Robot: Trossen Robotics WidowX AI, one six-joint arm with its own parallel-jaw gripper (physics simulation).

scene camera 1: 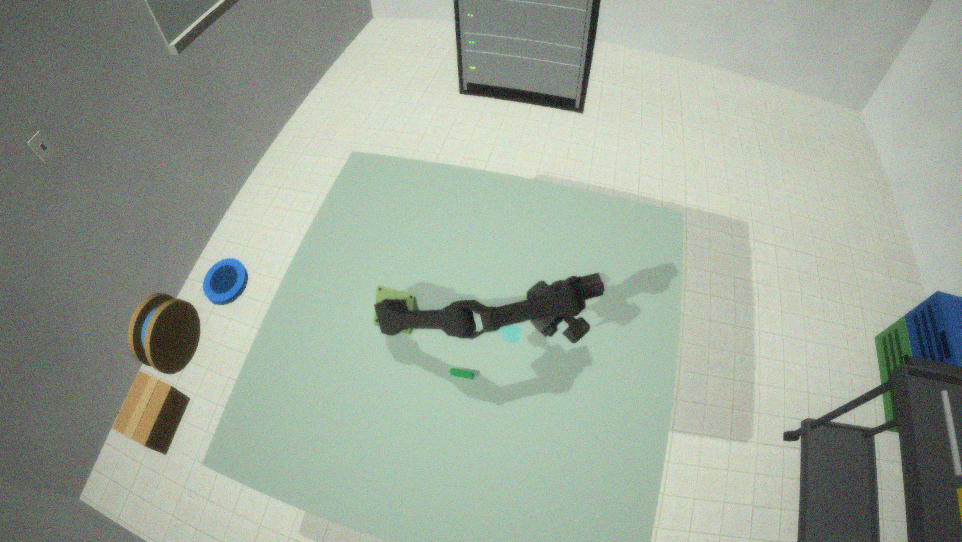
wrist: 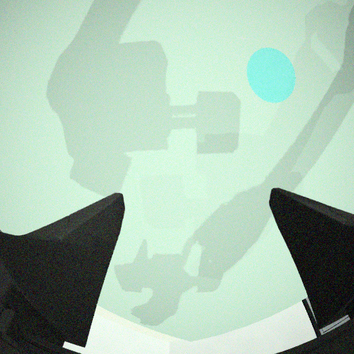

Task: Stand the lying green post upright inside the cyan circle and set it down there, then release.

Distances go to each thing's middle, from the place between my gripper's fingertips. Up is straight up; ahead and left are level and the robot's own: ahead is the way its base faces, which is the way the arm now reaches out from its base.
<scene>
The cyan circle (wrist: 270, 74) lies 120 mm behind my hand, 100 mm below it and 10 mm to the left of it.
</scene>
